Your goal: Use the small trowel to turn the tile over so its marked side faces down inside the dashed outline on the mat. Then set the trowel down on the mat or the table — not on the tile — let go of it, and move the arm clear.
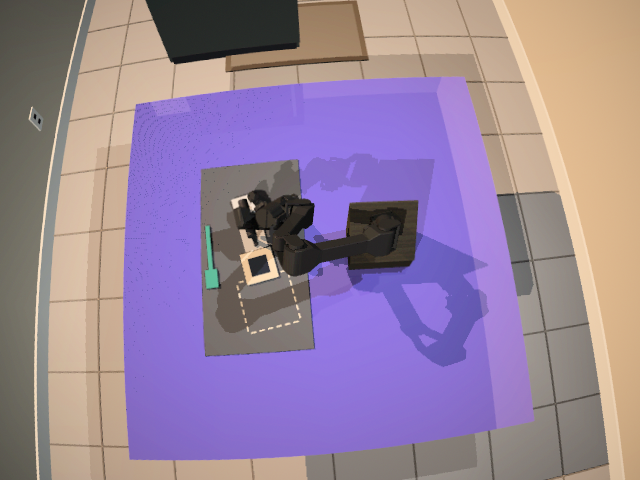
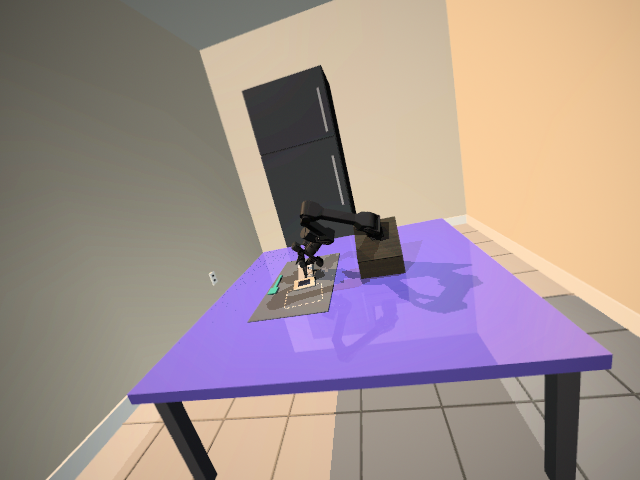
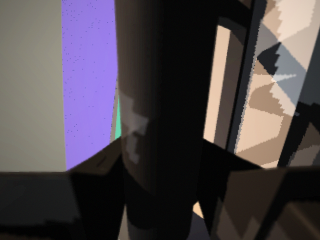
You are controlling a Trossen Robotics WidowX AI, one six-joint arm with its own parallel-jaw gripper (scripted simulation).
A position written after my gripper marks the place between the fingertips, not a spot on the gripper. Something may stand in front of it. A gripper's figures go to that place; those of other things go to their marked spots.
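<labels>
Trowel (image 1: 253, 240), 1.53 m from the lens. My gripper (image 1: 241, 228), 1.52 m from the lens; tile (image 1: 259, 266), 1.52 m from the lens.
</labels>
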